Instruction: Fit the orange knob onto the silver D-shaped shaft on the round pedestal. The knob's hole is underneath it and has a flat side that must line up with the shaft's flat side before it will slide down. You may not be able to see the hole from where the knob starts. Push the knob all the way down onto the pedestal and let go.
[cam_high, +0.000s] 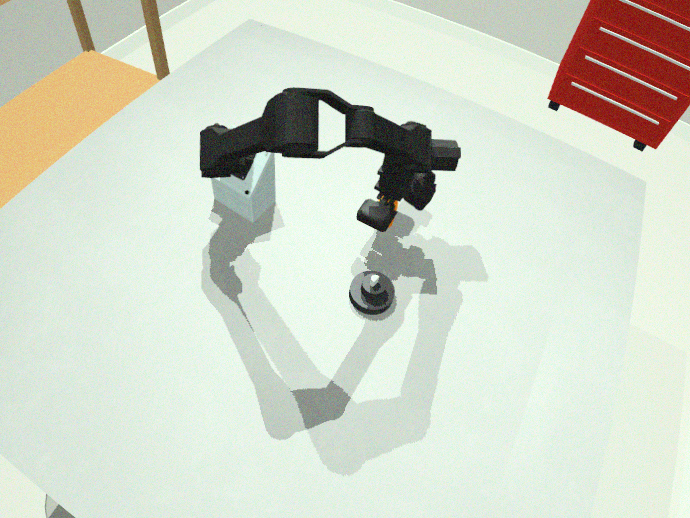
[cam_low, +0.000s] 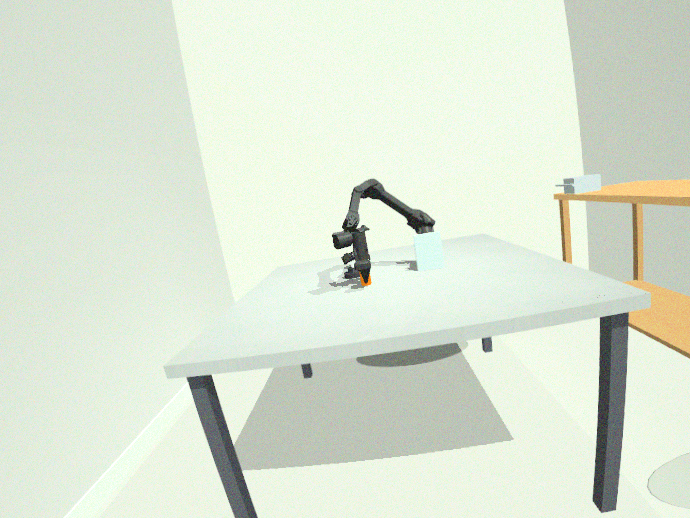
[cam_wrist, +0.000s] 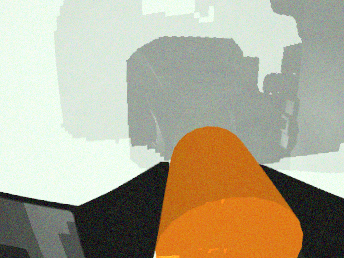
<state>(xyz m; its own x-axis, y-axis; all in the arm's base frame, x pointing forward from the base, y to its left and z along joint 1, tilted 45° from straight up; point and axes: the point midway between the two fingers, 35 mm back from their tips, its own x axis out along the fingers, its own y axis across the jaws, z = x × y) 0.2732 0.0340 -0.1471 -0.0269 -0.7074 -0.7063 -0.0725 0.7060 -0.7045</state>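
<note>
Right now the orange knob is 30 mm above my gripper tip. From my gripper tip the other things lie so: round pedestal (70 mm ahead, 170 mm to the right, 20 mm above).
</note>
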